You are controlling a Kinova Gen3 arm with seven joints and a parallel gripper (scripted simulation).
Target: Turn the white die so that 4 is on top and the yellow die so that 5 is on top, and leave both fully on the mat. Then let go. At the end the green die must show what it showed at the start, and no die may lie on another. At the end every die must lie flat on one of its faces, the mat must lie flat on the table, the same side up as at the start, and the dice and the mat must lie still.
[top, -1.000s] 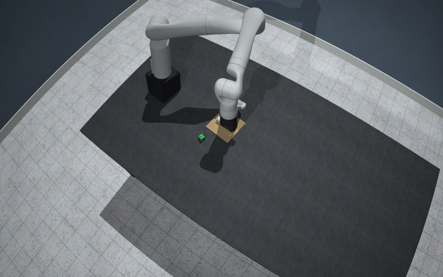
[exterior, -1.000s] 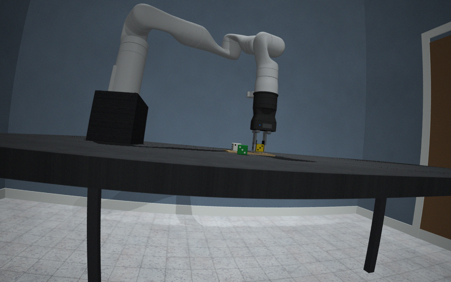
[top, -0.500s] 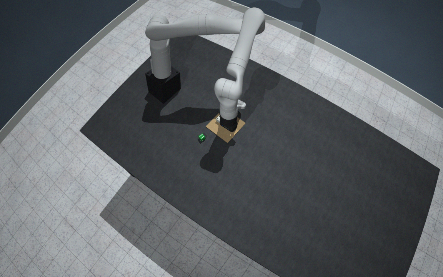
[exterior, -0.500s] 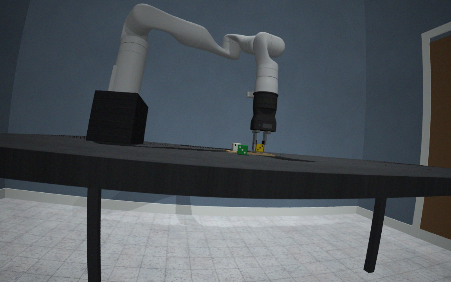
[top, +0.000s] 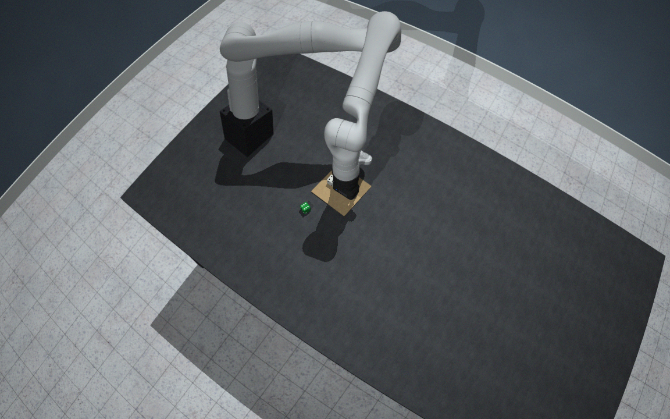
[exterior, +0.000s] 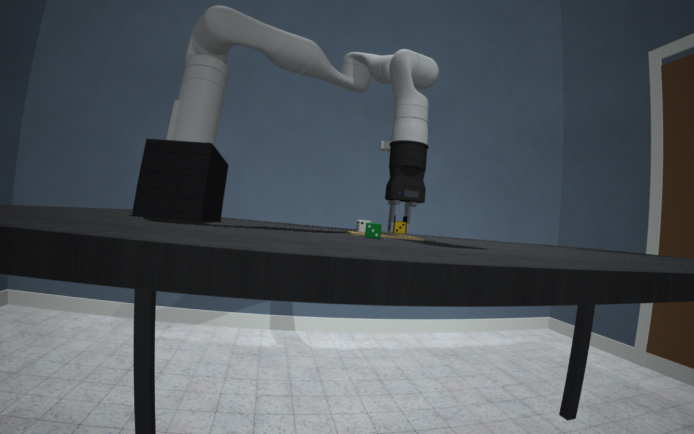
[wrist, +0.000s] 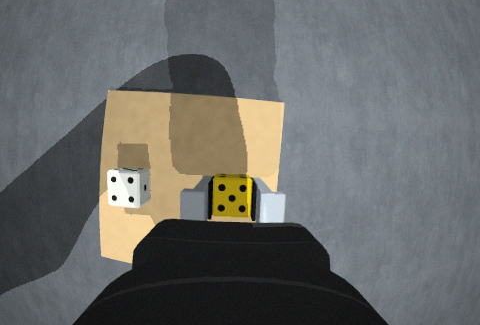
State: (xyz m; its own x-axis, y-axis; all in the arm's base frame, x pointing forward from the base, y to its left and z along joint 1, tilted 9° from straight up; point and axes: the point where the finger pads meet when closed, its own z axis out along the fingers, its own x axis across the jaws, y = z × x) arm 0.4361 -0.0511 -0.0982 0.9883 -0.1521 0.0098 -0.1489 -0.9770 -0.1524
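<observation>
Right now the yellow die is 1 cm below my hand. The rest, counted from my hand: green die 10 cm behind, 11 cm to the right, 1 cm below; white die 7 cm behind, 1 cm to the left, 1 cm below; tan mat 4 cm behind, 1 cm to the left, 3 cm below.
</observation>
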